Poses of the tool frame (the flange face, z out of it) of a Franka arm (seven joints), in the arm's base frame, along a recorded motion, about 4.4 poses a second.
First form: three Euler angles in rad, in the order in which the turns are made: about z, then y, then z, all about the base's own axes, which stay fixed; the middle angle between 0 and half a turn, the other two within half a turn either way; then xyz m.
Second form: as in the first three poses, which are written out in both.
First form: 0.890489 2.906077 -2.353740 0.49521 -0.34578 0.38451
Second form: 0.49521 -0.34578 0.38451 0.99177 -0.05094 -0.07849 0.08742
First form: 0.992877 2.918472 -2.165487 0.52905 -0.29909 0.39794
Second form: 0.52905 -0.29909 0.39794 0.99375 -0.00833 -0.06160 0.09274
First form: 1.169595 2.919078 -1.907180 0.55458 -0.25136 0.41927
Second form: 0.55458 -0.25136 0.41927 0.99330 0.03220 -0.04002 0.10356
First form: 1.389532 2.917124 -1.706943 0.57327 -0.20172 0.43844
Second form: 0.57327 -0.20172 0.43844 0.99346 0.02241 -0.01770 0.11059
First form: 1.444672 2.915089 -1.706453 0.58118 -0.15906 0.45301
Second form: 0.58118 -0.15906 0.45301 0.99358 -0.00474 -0.01475 0.11204
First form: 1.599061 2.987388 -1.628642 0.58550 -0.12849 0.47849
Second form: 0.58550 -0.12849 0.47849 0.99611 -0.04291 -0.00114 0.07702
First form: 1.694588 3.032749 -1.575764 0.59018 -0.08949 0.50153
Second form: 0.59018 -0.08949 0.50153 0.99645 -0.06424 0.00323 0.05430
